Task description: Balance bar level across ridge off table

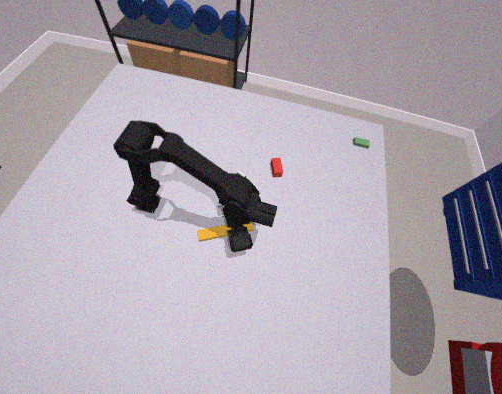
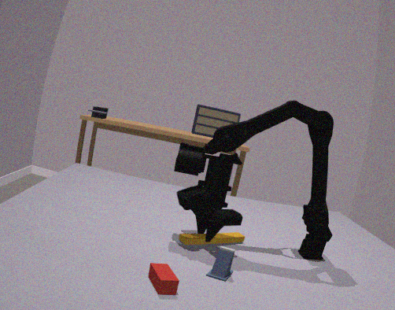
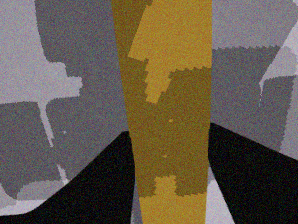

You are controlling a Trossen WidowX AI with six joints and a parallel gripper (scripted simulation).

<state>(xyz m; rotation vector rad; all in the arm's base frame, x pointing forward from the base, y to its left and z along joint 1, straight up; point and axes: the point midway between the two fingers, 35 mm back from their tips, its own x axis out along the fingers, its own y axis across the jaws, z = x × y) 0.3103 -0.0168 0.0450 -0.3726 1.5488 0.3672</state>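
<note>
The red block lies 28 cm to the left of my gripper tip, 9 cm ahead of it and 1 cm above it. The rest, counted from my gripper tip: green block 52 cm to the left, 43 cm ahead; yellow bar 3 cm behind, 1 cm to the right.
</note>
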